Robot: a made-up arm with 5 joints.
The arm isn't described. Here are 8 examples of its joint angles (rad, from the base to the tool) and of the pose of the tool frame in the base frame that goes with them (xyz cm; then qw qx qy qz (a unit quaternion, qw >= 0)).
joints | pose
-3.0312 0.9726 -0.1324 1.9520 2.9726 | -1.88 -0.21 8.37 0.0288 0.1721 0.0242 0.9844
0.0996 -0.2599 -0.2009 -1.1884 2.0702 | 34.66 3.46 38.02 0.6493 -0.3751 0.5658 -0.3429
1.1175 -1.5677 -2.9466 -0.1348 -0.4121 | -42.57 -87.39 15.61 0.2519 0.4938 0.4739 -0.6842
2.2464 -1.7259 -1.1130 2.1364 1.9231 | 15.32 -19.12 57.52 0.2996 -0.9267 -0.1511 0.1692
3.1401 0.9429 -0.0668 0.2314 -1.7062 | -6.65 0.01 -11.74 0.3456 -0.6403 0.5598 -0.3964
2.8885 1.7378 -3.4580 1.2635 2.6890 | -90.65 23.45 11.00 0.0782 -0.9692 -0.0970 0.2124
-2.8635 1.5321 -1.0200 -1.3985 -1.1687 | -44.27 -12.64 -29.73 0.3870 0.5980 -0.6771 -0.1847
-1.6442 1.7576 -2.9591 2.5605 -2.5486 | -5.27 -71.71 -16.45 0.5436 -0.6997 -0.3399 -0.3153
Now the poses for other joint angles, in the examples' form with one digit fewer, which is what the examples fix.
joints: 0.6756 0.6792 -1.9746 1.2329 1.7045
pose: 66.5 53.3 31.4 0.029 -0.870 0.492 -0.012
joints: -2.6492 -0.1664 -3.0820 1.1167 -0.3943
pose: 6.7 3.6 114.8 0.874 0.208 -0.437 0.043
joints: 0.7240 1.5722 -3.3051 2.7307 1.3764
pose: 57.2 50.6 10.5 0.415 0.832 -0.281 -0.238
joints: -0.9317 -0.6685 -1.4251 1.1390 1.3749
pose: 15.8 -21.2 84.8 0.101 -0.360 0.812 -0.448
